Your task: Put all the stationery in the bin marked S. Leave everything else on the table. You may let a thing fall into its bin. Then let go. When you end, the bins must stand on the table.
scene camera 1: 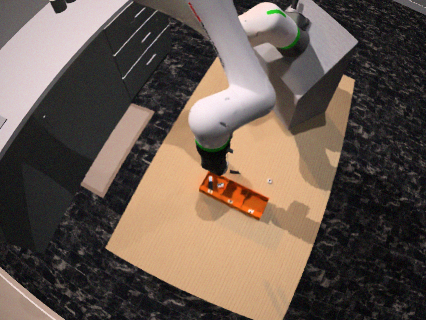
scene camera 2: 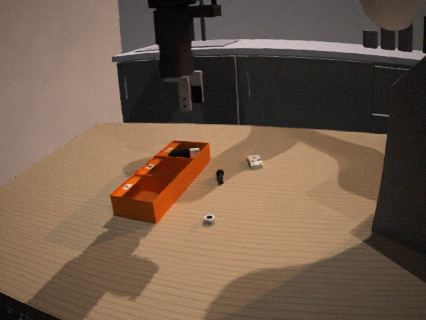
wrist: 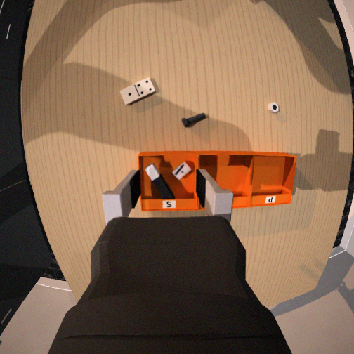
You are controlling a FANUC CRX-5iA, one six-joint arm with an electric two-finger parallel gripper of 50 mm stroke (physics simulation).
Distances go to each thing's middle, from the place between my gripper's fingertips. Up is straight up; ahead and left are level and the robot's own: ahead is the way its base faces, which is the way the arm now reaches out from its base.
Right now my hand is 4 cm short of the orange three-part bin (scene camera 2: 148, 194), 8 cm to the right of it and 11 cm above it.
